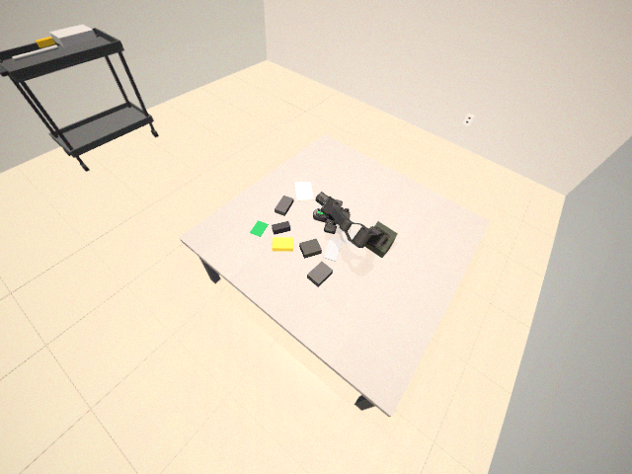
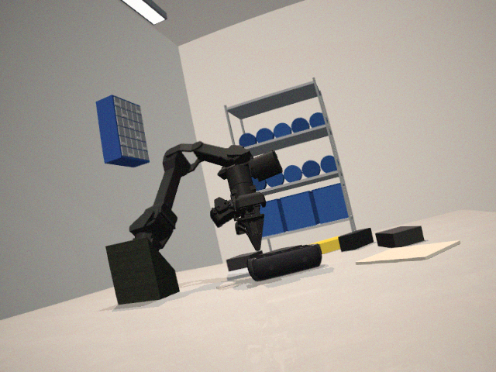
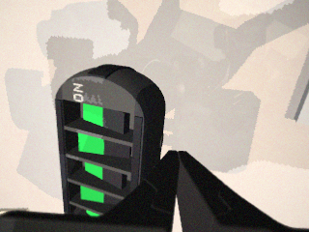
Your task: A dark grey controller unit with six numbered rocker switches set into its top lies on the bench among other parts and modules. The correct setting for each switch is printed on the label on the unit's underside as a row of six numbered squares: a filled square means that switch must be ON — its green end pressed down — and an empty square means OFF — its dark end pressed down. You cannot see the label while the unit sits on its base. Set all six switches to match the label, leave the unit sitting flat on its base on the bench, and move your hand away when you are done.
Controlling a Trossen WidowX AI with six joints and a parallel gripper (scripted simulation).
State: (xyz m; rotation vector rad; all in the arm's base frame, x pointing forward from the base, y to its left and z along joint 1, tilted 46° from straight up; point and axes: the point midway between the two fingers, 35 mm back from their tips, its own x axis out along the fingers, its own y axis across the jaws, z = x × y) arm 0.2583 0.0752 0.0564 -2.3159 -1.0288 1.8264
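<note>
Now: the light grey plate 10 cm behind my gripper tip, 10 cm to the left of it and 6 cm below it. From my gripper tip the other things lie so: green card (28 cm ahead, 29 cm to the left, 6 cm below); yellow block (10 cm ahead, 28 cm to the left, 4 cm below); white sheet (31 cm ahead, 10 cm to the right, 6 cm below).
</note>
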